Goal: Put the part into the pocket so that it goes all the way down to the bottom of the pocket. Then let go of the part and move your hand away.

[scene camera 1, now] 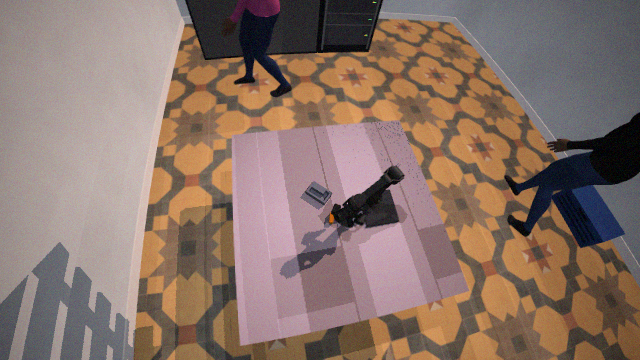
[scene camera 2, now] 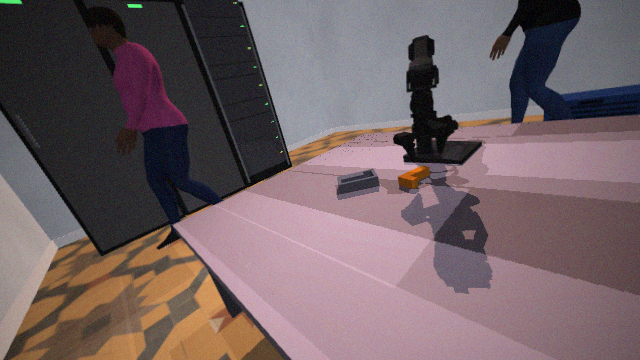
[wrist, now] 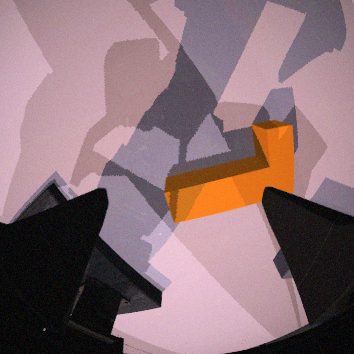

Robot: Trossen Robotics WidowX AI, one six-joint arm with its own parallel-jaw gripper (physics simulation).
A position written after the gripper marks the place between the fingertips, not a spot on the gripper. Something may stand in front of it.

Observation:
The gripper (scene camera 2: 427, 158) is open, with nothing in its grasp. Also in view: an orange L-shaped block (wrist: 205, 191).
The gripper also shows in the wrist view (wrist: 186, 195).

